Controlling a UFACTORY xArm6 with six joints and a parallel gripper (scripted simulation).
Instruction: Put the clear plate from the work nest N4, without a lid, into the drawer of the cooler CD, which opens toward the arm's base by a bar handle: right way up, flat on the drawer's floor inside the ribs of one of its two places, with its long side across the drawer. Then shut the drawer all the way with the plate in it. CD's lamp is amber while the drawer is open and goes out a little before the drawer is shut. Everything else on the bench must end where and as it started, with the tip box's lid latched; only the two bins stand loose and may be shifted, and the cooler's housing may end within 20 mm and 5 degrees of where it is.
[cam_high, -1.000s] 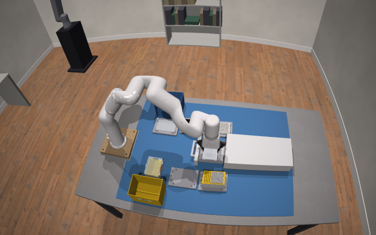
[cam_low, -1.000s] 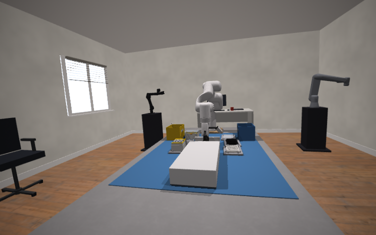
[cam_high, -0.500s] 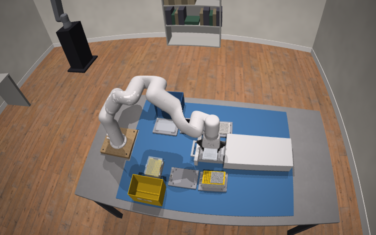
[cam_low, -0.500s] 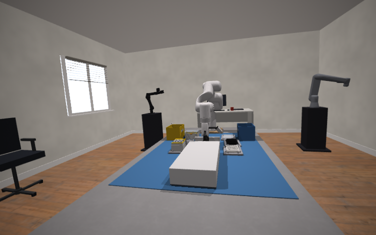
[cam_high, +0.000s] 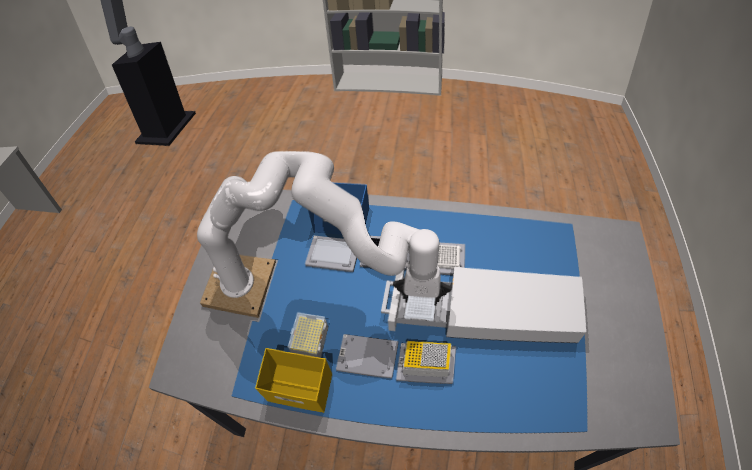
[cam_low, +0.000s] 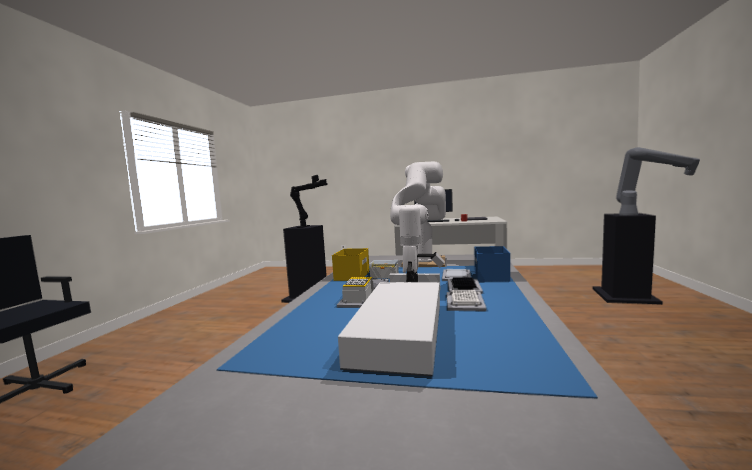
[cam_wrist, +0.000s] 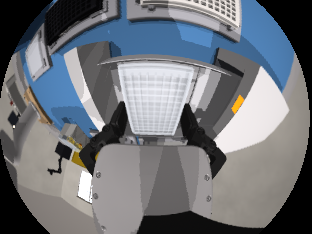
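Now: hand 3 cm short of the drawer and 2 cm above it. Also, from my hand: yellow tip box 20 cm to the right, 5 cm ahead, 1 cm above; then white well plate 19 cm to the left, 3 cm below, 3 cm ahead; then clear plate 1 cm below.
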